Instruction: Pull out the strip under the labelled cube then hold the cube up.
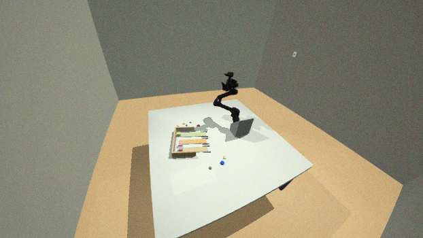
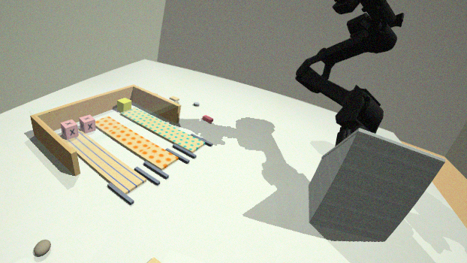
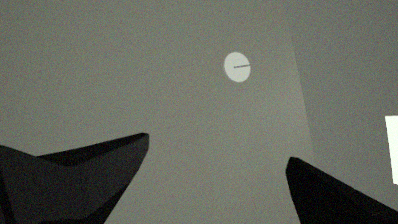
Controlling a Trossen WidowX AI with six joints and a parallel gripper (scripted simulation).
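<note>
Right now my gripper tip is 370 mm short of the orange dotted strip, 180 mm to the right of it and 500 mm above it. Also, from my gripper tip: blue disc: 250 mm ahead, 490 mm to the left, 500 mm below; red block: 230 mm ahead, 20 mm to the right, 500 mm below.
</note>
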